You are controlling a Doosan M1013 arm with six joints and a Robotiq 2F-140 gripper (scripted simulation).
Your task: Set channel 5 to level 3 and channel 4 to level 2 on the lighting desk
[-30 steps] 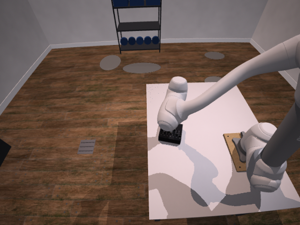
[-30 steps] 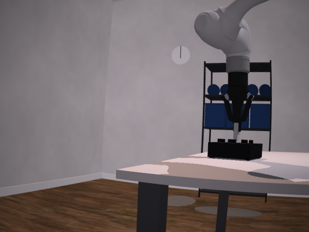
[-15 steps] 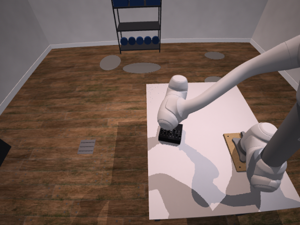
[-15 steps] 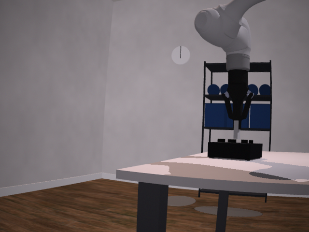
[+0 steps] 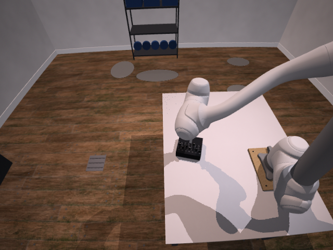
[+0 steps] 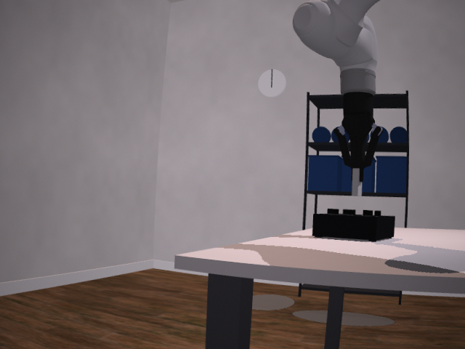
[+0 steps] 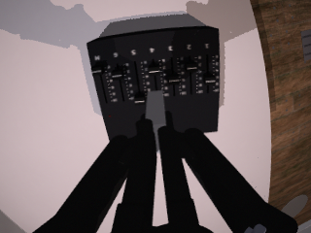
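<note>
Right now the fader cap is 1 cm ahead of my hand, 2 cm to the left of it and 7 cm below it.
</note>
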